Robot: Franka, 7 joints.
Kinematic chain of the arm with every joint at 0, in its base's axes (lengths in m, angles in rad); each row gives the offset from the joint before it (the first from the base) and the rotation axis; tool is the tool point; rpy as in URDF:
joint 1: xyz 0 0 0.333 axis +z
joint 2: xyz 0 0 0 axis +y
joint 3: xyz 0 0 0.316 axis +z
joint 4: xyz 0.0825 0 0 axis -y
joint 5: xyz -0.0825 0 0.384 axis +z
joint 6: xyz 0 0 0 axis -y
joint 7: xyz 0.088 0 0 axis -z
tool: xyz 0 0 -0.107 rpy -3.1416 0 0
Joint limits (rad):
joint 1: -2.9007..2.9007
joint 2: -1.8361..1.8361
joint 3: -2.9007..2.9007
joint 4: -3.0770..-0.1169
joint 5: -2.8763..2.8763
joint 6: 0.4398..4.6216
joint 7: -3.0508..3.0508
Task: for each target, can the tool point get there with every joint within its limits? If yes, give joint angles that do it. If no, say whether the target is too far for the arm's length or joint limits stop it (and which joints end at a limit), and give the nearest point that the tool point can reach.
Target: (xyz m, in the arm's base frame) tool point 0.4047 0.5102 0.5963
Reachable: yes | joints 0.2591 0.4210 0.9993 -1.6307 -2.2568 1.2634 -1.1174
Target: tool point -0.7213 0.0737 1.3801
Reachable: no: too far | nearest point -0.4859 0.0496 1.0383 | short by 0.416 m
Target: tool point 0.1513 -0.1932 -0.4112
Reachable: no: joint limits stop it (at a limit: joint 2) | nearest point 0.1534 -0.1958 -0.3596 | short by 0.052 m
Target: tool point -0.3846 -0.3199 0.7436
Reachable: yes | joints -2.4330 -0.0638 -0.2485 -1.7647 2.0327 1.0608 0.6831
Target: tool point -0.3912 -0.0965 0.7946
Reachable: yes | joints 1.9734 1.2917 2.4404 -2.1589 0.3154 3.1963 -0.0387
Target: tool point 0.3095 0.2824 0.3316
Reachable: yes | joints 1.8223 0.1749 -0.8344 -2.7065 0.8624 3.9632 -0.4552
